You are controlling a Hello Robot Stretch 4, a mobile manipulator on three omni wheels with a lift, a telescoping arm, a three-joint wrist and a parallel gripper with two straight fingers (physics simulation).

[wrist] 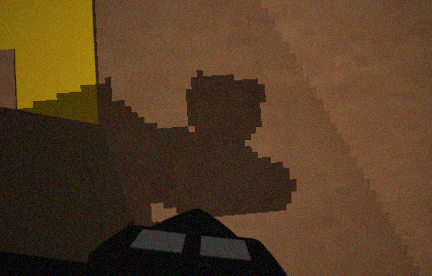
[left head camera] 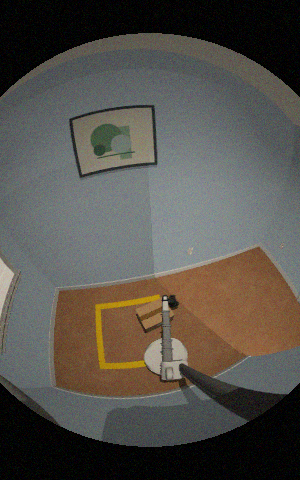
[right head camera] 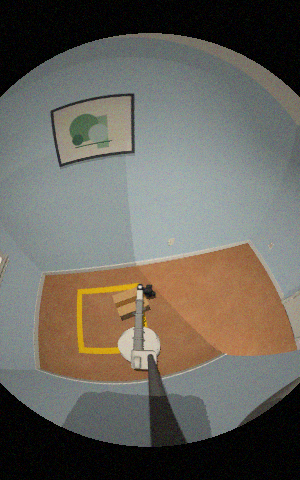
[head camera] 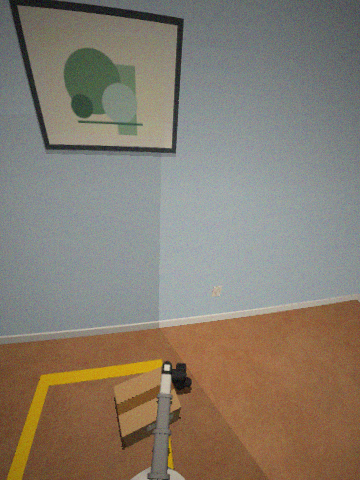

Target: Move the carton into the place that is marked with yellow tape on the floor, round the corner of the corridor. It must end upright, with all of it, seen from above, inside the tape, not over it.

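Frame: origin at the robot's base, x ahead, y left, z up, level; metres.
Seen in the pictures: gripper, fingertip midpoint: (wrist: pixel 195 227) (left head camera: pixel 170 306) (right head camera: pixel 148 296) (head camera: pixel 179 388).
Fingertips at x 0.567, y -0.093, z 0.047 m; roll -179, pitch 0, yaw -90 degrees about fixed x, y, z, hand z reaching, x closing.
Note:
Offsets run from my fingertips to a thing's middle. "spot": to the spot under its first point.
The brown carton {dy +0.189, dx -0.113, dz +0.064 m} (head camera: pixel 137 419) (left head camera: pixel 150 323) (right head camera: pixel 128 309) stands upright and turned at an angle, a darker stripe across its top. Most of it is inside the yellow tape (head camera: pixel 30 430) (left head camera: pixel 99 335) (right head camera: pixel 80 320); its right part appears to lie over the right tape line, partly hidden by the arm. In the wrist view, a dark carton side {spot: dy +0.082, dx +0.024, dz +0.029 m} (wrist: pixel 45 180) is at lower left, and tape (wrist: pixel 55 50) at upper left. My gripper (head camera: pixel 181 384) (left head camera: pixel 173 303) (right head camera: pixel 149 293) (wrist: pixel 195 227) is shut and empty, low at the carton's right side; contact cannot be told.
The blue wall (head camera: pixel 260 225) with a white skirting stands behind the marked place. A framed picture (head camera: pixel 100 100) (left head camera: pixel 113 141) (right head camera: pixel 93 130) hangs on it, with a socket {dy -0.262, dx +0.568, dz +0.325 m} (head camera: pixel 216 291) lower down. My round white base (left head camera: pixel 152 357) (right head camera: pixel 127 342) overlaps the tape's near right corner in these views.

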